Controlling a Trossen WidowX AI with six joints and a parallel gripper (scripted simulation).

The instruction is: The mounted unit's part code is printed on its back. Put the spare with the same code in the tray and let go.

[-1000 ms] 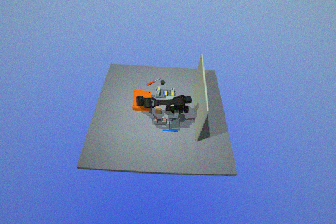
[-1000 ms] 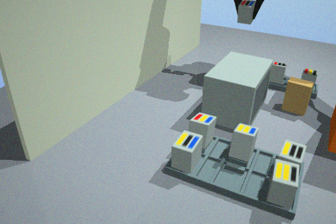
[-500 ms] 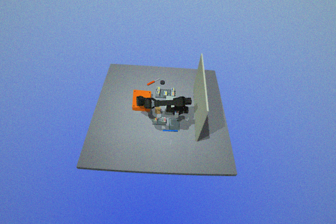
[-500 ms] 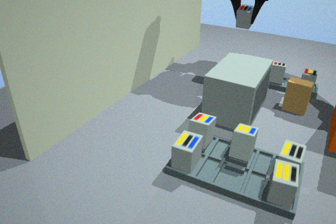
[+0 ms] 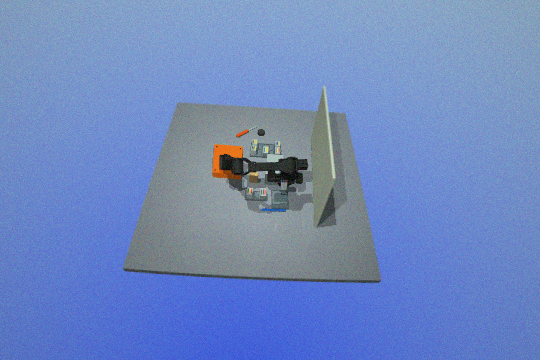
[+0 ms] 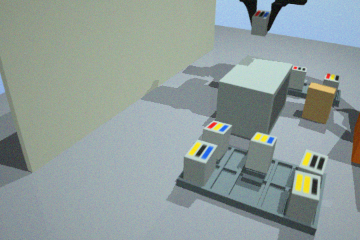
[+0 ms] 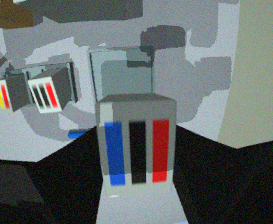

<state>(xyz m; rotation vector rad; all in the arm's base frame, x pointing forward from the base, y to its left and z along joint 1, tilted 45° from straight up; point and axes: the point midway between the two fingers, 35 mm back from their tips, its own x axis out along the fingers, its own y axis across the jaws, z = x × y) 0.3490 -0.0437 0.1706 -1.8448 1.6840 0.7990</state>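
Right now my gripper tip is 13 cm above the grey tray and 1 cm past it. The rest, counted from my gripper tip: mounted unit: 19 cm to the left, 8 cm below, 6 cm behind; tall pale wall: 19 cm to the left, 19 cm ahead, 9 cm above; brown box: 18 cm behind, 11 cm to the left, 10 cm below.
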